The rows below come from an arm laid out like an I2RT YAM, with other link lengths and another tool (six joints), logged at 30 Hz.
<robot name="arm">
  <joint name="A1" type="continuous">
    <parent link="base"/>
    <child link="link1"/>
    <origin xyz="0 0 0.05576" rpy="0 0 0"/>
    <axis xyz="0 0 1"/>
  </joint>
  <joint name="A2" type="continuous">
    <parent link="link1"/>
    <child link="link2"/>
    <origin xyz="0.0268 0.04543 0.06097" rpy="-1.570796 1.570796 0"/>
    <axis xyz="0 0 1"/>
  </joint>
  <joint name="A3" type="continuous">
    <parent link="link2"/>
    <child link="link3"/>
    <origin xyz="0 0.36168 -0.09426" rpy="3.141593 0 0"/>
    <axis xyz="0 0 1"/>
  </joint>
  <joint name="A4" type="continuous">
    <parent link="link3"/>
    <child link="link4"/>
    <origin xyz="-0.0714 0.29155 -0.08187" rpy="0 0 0"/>
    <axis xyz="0 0 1"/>
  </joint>
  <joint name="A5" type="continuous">
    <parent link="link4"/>
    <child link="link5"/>
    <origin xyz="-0.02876 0.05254 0.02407" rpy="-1.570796 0 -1.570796"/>
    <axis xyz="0 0 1"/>
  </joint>
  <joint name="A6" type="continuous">
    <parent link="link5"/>
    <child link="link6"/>
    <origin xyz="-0.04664 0 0.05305" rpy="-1.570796 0 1.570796"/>
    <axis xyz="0 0 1"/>
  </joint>
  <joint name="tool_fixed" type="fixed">
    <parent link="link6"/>
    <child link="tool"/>
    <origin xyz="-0.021 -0.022 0.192" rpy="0 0.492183 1.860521"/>
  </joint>
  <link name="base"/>
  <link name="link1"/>
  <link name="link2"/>
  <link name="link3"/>
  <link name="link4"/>
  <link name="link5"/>
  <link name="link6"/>
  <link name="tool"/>
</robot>
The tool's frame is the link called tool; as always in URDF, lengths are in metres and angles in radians. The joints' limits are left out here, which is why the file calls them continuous.
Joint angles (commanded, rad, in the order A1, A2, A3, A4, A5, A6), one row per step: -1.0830, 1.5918, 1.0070, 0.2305, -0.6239, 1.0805; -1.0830, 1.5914, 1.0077, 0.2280, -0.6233, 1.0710; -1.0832, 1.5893, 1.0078, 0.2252, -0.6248, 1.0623; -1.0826, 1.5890, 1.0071, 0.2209, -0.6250, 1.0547; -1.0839, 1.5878, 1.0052, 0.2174, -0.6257, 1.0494; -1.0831, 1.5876, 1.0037, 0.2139, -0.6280, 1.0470; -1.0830, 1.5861, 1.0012, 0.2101, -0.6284, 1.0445; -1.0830, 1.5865, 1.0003, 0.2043, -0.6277, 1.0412; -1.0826, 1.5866, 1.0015, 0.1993, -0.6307, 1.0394; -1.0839, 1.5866, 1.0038, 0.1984, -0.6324, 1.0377; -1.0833, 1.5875, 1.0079, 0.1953, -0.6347, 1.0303; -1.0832, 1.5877, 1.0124, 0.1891, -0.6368, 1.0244
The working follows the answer.
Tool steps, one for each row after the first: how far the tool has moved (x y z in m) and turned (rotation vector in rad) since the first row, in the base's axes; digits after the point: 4 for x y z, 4 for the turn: -0.0003, -0.0001, -0.0001, -0.0072, 0.0046, 0.0021; -0.0006, 0.0004, 0.0003, -0.0140, 0.0079, 0.0058; -0.0009, 0.0012, -0.0009, -0.0164, 0.0130, 0.0088; -0.0019, 0.0017, -0.0020, -0.0172, 0.0169, 0.0097; -0.0018, 0.0032, -0.0032, -0.0147, 0.0193, 0.0134; -0.0024, 0.0044, -0.0045, -0.0125, 0.0224, 0.0146; -0.0029, 0.0051, -0.0064, -0.0092, 0.0272, 0.0150; -0.0027, 0.0062, -0.0067, -0.0069, 0.0287, 0.0188; -0.0028, 0.0056, -0.0057, -0.0093, 0.0281, 0.0195; -0.0022, 0.0056, -0.0048, -0.0155, 0.0302, 0.0244; -0.0019, 0.0057, -0.0039, -0.0186, 0.0326, 0.0282
Tool pose at each row, in the base's axes (x y z in m, rotation vector in rad; rounded; the steps above come from the unrounded poses): 0.3836, -0.3899, 0.2436, -0.8417, 2.1097, -1.6969; 0.3833, -0.3900, 0.2434, -0.8504, 2.1062, -1.7041; 0.3829, -0.3894, 0.2439, -0.8591, 2.1009, -1.7101; 0.3827, -0.3886, 0.2427, -0.8678, 2.1002, -1.7111; 0.3817, -0.3882, 0.2416, -0.8728, 2.1015, -1.7113; 0.3818, -0.3867, 0.2403, -0.8779, 2.1019, -1.7063; 0.3812, -0.3854, 0.2391, -0.8816, 2.1043, -1.7028; 0.3806, -0.3848, 0.2372, -0.8859, 2.1094, -1.6983; 0.3809, -0.3837, 0.2368, -0.8902, 2.1090, -1.6934; 0.3807, -0.3843, 0.2378, -0.8910, 2.1064, -1.6960; 0.3814, -0.3843, 0.2388, -0.8994, 2.0997, -1.7007; 0.3817, -0.3842, 0.2396, -0.9062, 2.0961, -1.7023

